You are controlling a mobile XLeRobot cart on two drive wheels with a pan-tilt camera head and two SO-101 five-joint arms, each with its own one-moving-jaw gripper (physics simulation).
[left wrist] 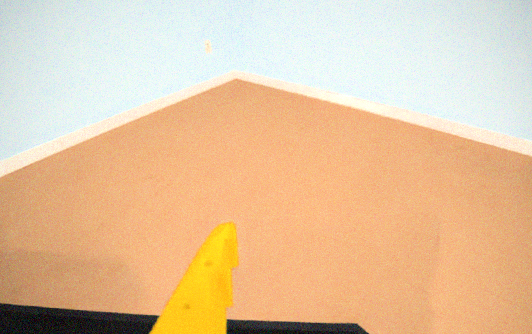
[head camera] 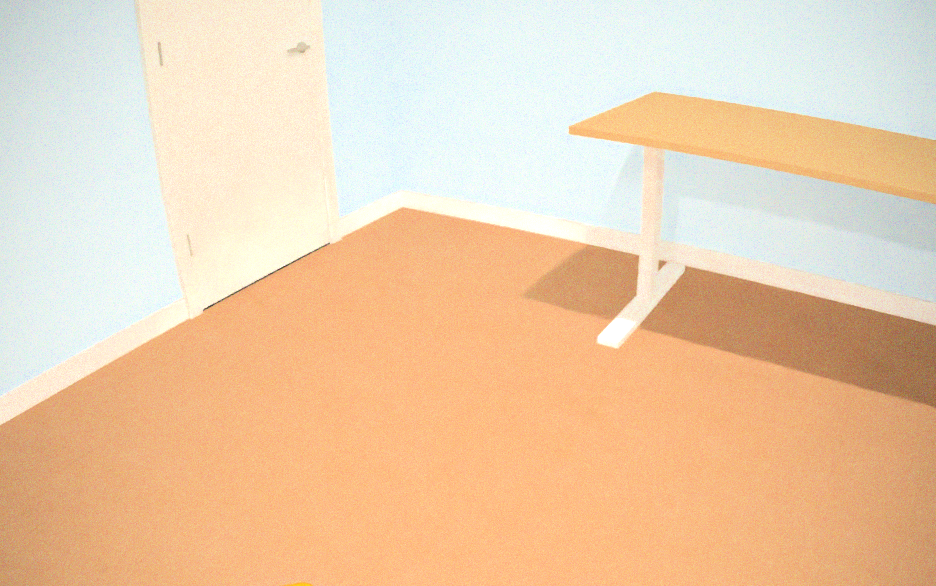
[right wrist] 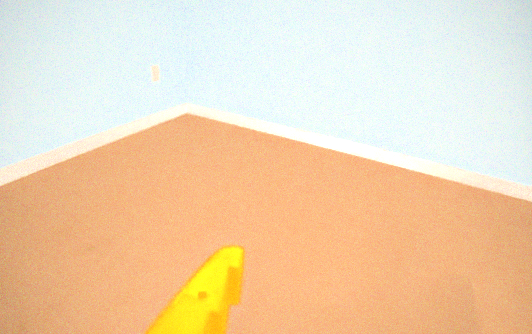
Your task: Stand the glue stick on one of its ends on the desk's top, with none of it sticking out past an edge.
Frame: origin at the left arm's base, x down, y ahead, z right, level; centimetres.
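Seen in the pictures: left hand, its tool point: [left wrist: 235, 238]; right hand, its tool point: [right wrist: 242, 268].
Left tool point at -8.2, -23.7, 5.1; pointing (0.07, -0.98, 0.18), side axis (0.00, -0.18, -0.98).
Note:
A point is followed by its place in that frame, as x, y, z.
The desk [head camera: 739, 129] {5.5, 92.5, -185.5} has a light wooden top on a white leg [head camera: 650, 216] {42.0, 70.0, -206.2} and stands against the blue wall at the right of the head view, some way off across the floor. Its top looks bare where it shows, and its right part is cut off by the picture's edge. The glue stick shows in no view. My left gripper [left wrist: 228, 241] shows a single yellow notched jaw over bare floor, so it is fully open and empty. My right gripper [right wrist: 234, 262] also shows a single jaw over bare floor, fully open and empty.
A white door [head camera: 237, 145] {18.2, -80.1, -248.0} is closed in the left wall. White skirting runs along the walls to a room corner. Both wrist views face another corner with a small wall socket [left wrist: 207, 45] {36.5, -275.4, 74.6} [right wrist: 155, 72] {36.8, -275.6, 74.3}. The cart's black edge [left wrist: 94, 320] shows low in the left wrist view.

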